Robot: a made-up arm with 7 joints. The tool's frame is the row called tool.
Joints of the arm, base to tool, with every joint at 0 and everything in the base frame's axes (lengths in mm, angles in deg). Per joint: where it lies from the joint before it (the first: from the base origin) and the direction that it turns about. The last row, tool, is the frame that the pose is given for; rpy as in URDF.
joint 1: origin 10 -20 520 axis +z
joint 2: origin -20 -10 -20 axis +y
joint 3: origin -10 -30 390 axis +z
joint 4: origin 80 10 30 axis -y
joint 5: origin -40 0 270 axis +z
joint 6: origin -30 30 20 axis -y
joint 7: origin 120 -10 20 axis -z
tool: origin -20 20 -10 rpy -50.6 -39.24 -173.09
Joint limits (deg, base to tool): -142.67..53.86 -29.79..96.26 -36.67..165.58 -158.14..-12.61 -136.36..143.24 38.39..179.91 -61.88..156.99
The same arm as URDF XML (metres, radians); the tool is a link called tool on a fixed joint. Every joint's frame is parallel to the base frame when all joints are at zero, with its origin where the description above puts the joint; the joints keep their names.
<robot name="arm">
<link name="base_link"/>
<link name="link1"/>
<link name="link2"/>
<link name="link3"/>
<link name="link4"/>
<link name="link5"/>
<link name="link6"/>
<link name="link7"/>
<link name="tool"/>
<joint name="joint 1" type="revolute"><parent link="base_link"/><child link="link1"/><origin xyz="0.0100 -0.0200 0.5200" rpy="0.0000 0.0000 0.0000"/><axis xyz="0 0 1"/><limit lower="-2.4901" upper="0.9400"/></joint>
<joint name="joint 2" type="revolute"><parent link="link1"/><child link="link2"/><origin xyz="-0.0200 -0.0100 -0.0200" rpy="0.0000 0.0000 0.0000"/><axis xyz="0 1 0"/><limit lower="-0.5199" upper="1.6801"/></joint>
<joint name="joint 3" type="revolute"><parent link="link2"/><child link="link3"/><origin xyz="-0.0100 -0.0300 0.3900" rpy="0.0000 0.0000 0.0000"/><axis xyz="0 0 1"/><limit lower="-0.6400" upper="2.8899"/></joint>
<joint name="joint 4" type="revolute"><parent link="link3"/><child link="link4"/><origin xyz="0.0800 0.0100 0.0300" rpy="0.0000 0.0000 0.0000"/><axis xyz="0 -1 0"/><limit lower="-2.7601" upper="-0.2201"/></joint>
<joint name="joint 5" type="revolute"><parent link="link4"/><child link="link5"/><origin xyz="-0.0400 0.0000 0.2700" rpy="0.0000 0.0000 0.0000"/><axis xyz="0 0 1"/><limit lower="-2.3799" upper="2.5000"/></joint>
<joint name="joint 6" type="revolute"><parent link="link5"/><child link="link6"/><origin xyz="-0.0300 0.0300 0.0200" rpy="0.0000 0.0000 0.0000"/><axis xyz="0 -1 0"/><limit lower="0.6700" upper="3.1400"/></joint>
<joint name="joint 7" type="revolute"><parent link="link6"/><child link="link7"/><origin xyz="0.1200 -0.0100 0.0200" rpy="0.0000 0.0000 0.0000"/><axis xyz="0 0 -1"/><limit lower="-1.0800" upper="2.7400"/></joint>
<joint name="tool_joint" type="fixed"><parent link="link7"/><child link="tool"/><origin xyz="-0.0200 0.0200 -0.0100" rpy="-0.8831 -0.6849 -3.0210"/></joint>
</robot>

